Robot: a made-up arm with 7 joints.
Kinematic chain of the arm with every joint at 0, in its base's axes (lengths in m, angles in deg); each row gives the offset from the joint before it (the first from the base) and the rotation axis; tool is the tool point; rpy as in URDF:
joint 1: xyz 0 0 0.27 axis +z
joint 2: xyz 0 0 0 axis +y
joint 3: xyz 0 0 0.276 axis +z
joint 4: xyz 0.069 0 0 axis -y
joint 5: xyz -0.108 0 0.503 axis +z
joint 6: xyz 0 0 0 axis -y
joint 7: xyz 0.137 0 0 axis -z
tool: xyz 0 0 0 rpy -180 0 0
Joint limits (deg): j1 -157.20..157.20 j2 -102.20..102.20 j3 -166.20..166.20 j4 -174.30..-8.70 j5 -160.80..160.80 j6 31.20..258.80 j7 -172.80..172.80
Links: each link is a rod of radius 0.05 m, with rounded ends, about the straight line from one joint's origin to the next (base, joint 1, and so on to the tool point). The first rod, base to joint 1, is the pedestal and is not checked.
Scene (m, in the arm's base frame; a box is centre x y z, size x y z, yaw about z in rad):
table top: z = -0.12
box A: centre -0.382 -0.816 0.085 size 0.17 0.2 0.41 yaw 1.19
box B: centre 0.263 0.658 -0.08 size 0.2 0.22 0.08 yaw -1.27
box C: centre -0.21 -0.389 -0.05 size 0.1 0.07 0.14 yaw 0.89
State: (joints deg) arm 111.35 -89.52 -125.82 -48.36 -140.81 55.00 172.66
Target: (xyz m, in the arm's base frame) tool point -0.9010 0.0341 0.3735
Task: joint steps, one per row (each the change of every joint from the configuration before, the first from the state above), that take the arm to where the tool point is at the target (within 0.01 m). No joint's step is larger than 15 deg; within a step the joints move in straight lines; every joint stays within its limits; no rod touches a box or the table.
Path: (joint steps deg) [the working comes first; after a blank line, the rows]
Joints at the target: 0.53 -81.38 -130.21 -8.70 -141.92 51.74 172.66
Straight joint move there: touches box A.

1: -12.08 8.99 9.46 -1.29 6.40 -4.76 0.03
2: -12.08 8.99 9.47 -1.29 6.40 -4.76 0.03
3: -12.09 8.98 9.46 -1.29 6.41 -4.76 0.02
4: -12.08 8.99 9.46 -1.29 6.40 -4.76 0.03
5: -12.08 8.99 9.47 -1.29 6.40 -4.76 0.03
6: -12.60 -9.20 -12.93 11.53 -8.28 5.13 -0.04
7: -12.60 -9.20 -12.93 11.53 -8.28 5.14 -0.03
8: -12.60 -9.20 -12.92 11.52 -8.28 5.13 -0.03
9: -12.61 -9.20 -12.93 11.53 -8.28 5.14 -0.04

